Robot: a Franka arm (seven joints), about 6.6 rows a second.
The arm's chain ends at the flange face. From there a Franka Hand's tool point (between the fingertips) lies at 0.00 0.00 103.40 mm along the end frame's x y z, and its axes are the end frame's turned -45 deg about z.
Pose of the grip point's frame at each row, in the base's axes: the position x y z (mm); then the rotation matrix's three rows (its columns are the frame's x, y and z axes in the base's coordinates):
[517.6 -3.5 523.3], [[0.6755 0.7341 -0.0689], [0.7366 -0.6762 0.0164], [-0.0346 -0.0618 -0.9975]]
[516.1 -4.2 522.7], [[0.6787 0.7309 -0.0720], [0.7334 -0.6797 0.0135], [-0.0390 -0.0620 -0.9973]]
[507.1 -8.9 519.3], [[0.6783 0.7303 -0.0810], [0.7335 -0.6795 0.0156], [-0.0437 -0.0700 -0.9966]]
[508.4 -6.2 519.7], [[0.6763 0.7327 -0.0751], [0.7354 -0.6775 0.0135], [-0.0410 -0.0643 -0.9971]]
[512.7 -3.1 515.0], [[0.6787 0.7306 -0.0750], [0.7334 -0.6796 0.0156], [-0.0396 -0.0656 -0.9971]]
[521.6 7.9 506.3], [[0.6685 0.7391 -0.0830], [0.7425 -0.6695 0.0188], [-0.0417 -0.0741 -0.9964]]
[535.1 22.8 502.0], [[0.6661 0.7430 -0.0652], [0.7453 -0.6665 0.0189], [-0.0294 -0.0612 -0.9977]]
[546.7 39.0 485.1], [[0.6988 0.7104 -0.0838], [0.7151 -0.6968 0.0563], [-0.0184 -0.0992 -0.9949]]
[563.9 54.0 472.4], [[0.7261 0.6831 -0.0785], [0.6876 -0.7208 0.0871], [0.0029 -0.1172 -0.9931]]
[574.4 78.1 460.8], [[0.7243 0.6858 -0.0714], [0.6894 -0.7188 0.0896], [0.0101 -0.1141 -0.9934]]
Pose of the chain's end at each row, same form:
[524.7 -5.2 626.4], [[0.9967 0.0414 -0.0689], [0.0427 -0.9990 0.0164], [-0.0682 -0.0192 -0.9975]]
[523.5 -5.6 625.8], [[0.9967 0.0369 -0.0720], [0.0380 -0.9992 0.0135], [-0.0714 -0.0163 -0.9973]]
[515.5 -10.5 622.3], [[0.9960 0.0368 -0.0810], [0.0382 -0.9991 0.0156], [-0.0804 -0.0186 -0.9966]]
[516.2 -7.6 622.8], [[0.9963 0.0399 -0.0751], [0.0409 -0.9991 0.0135], [-0.0745 -0.0165 -0.9971]]
[520.5 -4.7 618.1], [[0.9965 0.0367 -0.0750], [0.0380 -0.9991 0.0156], [-0.0744 -0.0184 -0.9971]]
[530.2 6.0 609.3], [[0.9953 0.0499 -0.0830], [0.0516 -0.9984 0.0188], [-0.0819 -0.0229 -0.9964]]
[541.8 20.8 605.2], [[0.9964 0.0544 -0.0652], [0.0557 -0.9983 0.0189], [-0.0641 -0.0225 -0.9977]]
[555.4 33.2 588.0], [[0.9965 0.0082 -0.0838], [0.0129 -0.9984 0.0563], [-0.0832 -0.0571 -0.9949]]
[572.0 45.0 575.1], [[0.9965 -0.0304 -0.0785], [-0.0235 -0.9959 0.0871], [-0.0808 -0.0849 -0.9931]]
[581.8 68.8 563.5], [[0.9971 -0.0272 -0.0714], [-0.0208 -0.9957 0.0896], [-0.0735 -0.0878 -0.9934]]

